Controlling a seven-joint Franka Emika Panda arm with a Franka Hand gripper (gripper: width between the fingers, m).
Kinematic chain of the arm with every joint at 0, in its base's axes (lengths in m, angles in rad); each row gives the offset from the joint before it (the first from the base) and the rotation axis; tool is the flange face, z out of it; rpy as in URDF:
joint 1: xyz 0 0 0.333 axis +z
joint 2: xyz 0 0 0 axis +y
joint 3: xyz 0 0 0.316 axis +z
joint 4: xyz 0.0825 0 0 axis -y
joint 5: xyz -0.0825 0 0.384 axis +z
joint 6: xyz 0 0 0 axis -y
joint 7: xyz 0.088 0 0 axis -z
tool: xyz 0 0 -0.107 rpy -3.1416 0 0
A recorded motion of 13 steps. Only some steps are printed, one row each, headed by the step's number.
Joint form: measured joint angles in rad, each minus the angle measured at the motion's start. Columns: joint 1, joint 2, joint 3, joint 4, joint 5, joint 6, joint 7.
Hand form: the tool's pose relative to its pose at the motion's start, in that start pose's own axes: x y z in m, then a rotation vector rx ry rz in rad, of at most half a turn. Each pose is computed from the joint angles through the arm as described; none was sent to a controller.
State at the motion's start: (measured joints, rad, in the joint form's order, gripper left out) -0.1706 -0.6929 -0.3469 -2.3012 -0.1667 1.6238 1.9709
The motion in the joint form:
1: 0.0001 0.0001 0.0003 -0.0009 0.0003 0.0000 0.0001
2: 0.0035 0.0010 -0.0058 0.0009 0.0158 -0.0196 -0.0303
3: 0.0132 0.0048 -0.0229 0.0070 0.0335 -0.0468 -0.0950
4: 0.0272 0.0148 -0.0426 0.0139 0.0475 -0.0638 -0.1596
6: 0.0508 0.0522 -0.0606 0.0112 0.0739 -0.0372 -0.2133
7: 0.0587 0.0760 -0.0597 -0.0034 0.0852 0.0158 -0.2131
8: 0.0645 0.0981 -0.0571 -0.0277 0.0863 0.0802 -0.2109
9: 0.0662 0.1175 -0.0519 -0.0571 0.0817 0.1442 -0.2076
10: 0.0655 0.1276 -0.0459 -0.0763 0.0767 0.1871 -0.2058
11: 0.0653 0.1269 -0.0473 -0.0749 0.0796 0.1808 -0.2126
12: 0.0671 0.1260 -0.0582 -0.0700 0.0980 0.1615 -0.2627
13: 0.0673 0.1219 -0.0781 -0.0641 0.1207 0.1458 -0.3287
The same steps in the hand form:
1: -0.0002 0.0001 0.0004 -0.0009 0.0003 -0.0004
2: 0.0003 0.0017 0.0021 -0.0262 -0.0100 -0.0285
3: 0.0028 0.0021 0.0043 -0.0611 -0.0270 -0.0883
4: 0.0039 0.0001 0.0074 -0.0895 -0.0437 -0.1499
6: -0.0060 -0.0094 0.0199 -0.1108 -0.0659 -0.2073
7: -0.0160 -0.0165 0.0301 -0.0970 -0.0732 -0.2115
8: -0.0252 -0.0232 0.0435 -0.0767 -0.0716 -0.2148
9: -0.0329 -0.0281 0.0583 -0.0569 -0.0640 -0.2174
10: -0.0377 -0.0306 0.0668 -0.0395 -0.0581 -0.2209
11: -0.0370 -0.0302 0.0665 -0.0446 -0.0605 -0.2257
12: -0.0339 -0.0296 0.0662 -0.0639 -0.0807 -0.2643
13: -0.0269 -0.0305 0.0646 -0.0769 -0.1143 -0.3090

